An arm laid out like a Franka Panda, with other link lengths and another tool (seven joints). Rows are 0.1 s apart.
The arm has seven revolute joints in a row. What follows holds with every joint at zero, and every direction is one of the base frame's.
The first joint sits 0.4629 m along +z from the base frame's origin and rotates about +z.
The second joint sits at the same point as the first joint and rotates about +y.
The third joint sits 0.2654 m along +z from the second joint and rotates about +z.
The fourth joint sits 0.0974 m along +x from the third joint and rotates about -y.
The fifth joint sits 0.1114 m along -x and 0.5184 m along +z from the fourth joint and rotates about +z.
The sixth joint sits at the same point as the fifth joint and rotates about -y.
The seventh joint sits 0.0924 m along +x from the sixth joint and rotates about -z.
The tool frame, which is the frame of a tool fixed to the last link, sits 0.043 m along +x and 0.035 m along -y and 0.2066 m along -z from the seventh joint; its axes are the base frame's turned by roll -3.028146, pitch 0 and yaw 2.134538 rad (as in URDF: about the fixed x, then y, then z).
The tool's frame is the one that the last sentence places.
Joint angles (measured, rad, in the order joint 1, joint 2, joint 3, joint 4, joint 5, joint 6, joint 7), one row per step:
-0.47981 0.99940 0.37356 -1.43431 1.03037 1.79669 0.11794
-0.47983 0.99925 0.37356 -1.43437 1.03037 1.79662 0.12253
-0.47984 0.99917 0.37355 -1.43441 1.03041 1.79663 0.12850
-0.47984 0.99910 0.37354 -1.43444 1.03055 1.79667 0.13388
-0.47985 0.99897 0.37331 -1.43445 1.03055 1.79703 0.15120
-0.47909 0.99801 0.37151 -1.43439 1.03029 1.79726 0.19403
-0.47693 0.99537 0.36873 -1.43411 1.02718 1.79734 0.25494
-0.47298 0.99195 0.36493 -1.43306 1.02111 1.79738 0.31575
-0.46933 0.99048 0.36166 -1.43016 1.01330 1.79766 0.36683
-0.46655 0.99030 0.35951 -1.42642 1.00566 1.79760 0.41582
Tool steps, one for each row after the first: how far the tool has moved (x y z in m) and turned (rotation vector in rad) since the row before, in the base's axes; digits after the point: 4 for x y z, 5 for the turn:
-0.0002 0.0000 0.0001 0.00019 0.00440 -0.00097
-0.0003 0.0000 0.0000 0.00025 0.00578 -0.00137
-0.0003 0.0000 0.0000 0.00027 0.00521 -0.00132
-0.0009 -0.0002 0.0000 0.00028 0.01680 -0.00425
-0.0023 -0.0008 0.0001 -0.00026 0.04145 -0.00982
-0.0031 -0.0008 0.0009 -0.00300 0.05760 -0.01120
-0.0030 -0.0007 0.0012 -0.00662 0.05630 -0.00851
-0.0023 -0.0009 0.0007 -0.00785 0.04648 -0.00621
-0.0021 -0.0007 0.0008 -0.00662 0.04437 -0.00651

